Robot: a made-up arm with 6 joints.
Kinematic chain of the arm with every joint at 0, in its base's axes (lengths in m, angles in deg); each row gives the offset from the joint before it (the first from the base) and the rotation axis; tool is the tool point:
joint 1: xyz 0 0 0.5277 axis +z
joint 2: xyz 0 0 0 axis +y
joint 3: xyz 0 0 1.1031 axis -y
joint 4: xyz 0 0 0 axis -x
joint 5: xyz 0.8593 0 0 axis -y
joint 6: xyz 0 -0.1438 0 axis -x
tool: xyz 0 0 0
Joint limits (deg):
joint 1: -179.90..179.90
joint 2: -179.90..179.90
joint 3: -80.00..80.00
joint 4: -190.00..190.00
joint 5: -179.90..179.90
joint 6: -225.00..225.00
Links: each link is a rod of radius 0.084 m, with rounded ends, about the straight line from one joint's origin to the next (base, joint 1, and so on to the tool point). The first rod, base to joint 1, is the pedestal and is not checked.
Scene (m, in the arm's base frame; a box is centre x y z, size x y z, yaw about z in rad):
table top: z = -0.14
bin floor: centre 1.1 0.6 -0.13 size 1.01 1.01 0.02 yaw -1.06
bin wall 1: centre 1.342 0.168 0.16 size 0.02 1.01 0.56 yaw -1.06
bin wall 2: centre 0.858 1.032 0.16 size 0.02 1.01 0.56 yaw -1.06
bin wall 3: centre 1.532 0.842 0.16 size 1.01 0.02 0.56 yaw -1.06
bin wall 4: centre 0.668 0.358 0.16 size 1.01 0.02 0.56 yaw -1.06
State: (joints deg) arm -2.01 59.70 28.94 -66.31 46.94 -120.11
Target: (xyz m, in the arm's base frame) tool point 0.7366 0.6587 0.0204
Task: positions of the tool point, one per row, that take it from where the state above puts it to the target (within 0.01 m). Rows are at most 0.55 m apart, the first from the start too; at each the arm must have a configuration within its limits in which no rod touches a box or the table.
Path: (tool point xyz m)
1: 1.5795 -0.0556 0.7626
2: 1.5036 -0.0002 0.9814
3: 1.3889 0.3490 0.5723
4: 1.0998 0.5864 0.2417
5: 0.7366 0.6586 0.0203

